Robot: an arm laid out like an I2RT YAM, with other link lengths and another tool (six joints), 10 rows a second.
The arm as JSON. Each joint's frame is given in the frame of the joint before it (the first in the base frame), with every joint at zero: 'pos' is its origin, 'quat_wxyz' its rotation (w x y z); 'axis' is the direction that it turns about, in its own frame. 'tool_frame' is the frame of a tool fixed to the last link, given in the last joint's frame.
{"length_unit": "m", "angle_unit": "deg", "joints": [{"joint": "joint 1", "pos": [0.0, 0.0, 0.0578], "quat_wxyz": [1.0, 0.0, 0.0, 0.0], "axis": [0.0, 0.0, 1.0]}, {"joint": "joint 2", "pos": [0.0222, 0.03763, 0.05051], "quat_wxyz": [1.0, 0.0, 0.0, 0.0], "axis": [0.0, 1.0, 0.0]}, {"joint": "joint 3", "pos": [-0.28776, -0.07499, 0.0], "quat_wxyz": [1.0, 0.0, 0.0, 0.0], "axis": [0.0, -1.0, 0.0]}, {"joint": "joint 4", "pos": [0.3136, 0.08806, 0.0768], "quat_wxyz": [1.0, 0.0, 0.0, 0.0], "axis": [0.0, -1.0, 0.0]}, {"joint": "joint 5", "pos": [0.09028, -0.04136, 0.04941], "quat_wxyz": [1.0, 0.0, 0.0, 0.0], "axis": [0.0, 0.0, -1.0]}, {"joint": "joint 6", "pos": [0.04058, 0.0, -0.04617], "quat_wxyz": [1.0, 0.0, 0.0, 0.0], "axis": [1.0, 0.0, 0.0]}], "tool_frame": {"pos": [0.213, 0.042, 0.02], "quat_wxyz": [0.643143, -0.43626, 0.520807, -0.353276]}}
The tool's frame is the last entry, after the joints.
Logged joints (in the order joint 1, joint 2, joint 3, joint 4, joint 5, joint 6), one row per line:
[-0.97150, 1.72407, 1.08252, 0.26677, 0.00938, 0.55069]
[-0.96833, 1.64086, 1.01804, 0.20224, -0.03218, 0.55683]
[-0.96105, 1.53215, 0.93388, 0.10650, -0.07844, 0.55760]
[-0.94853, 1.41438, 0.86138, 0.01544, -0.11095, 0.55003]
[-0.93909, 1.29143, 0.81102, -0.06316, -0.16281, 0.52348]
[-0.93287, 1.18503, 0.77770, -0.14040, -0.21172, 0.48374]
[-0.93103, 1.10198, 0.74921, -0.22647, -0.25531, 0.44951]
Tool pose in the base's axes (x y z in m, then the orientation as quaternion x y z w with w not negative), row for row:
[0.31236, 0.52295, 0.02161, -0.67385, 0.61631, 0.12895, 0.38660]
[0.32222, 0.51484, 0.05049, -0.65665, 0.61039, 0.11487, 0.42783]
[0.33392, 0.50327, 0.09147, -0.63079, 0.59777, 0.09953, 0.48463]
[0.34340, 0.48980, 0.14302, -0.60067, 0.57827, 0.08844, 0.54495]
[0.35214, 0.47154, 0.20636, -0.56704, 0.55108, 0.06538, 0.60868]
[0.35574, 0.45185, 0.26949, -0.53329, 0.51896, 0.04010, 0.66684]
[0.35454, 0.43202, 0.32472, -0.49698, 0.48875, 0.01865, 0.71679]
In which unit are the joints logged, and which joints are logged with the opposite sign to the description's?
The joints are logged in radians. Opposite sign: joint 1, joint 4, joint 5.
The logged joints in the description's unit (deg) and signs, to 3 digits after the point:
[55.663, 98.782, 62.024, -15.285, -0.537, 31.552]
[55.481, 94.014, 58.329, -11.587, 1.844, 31.904]
[55.064, 87.786, 53.507, -6.102, 4.494, 31.948]
[54.347, 81.038, 49.353, -0.885, 6.357, 31.514]
[53.806, 73.993, 46.468, 3.619, 9.328, 29.993]
[53.450, 67.897, 44.559, 8.044, 12.131, 27.716]
[53.344, 63.139, 42.927, 12.976, 14.628, 25.755]

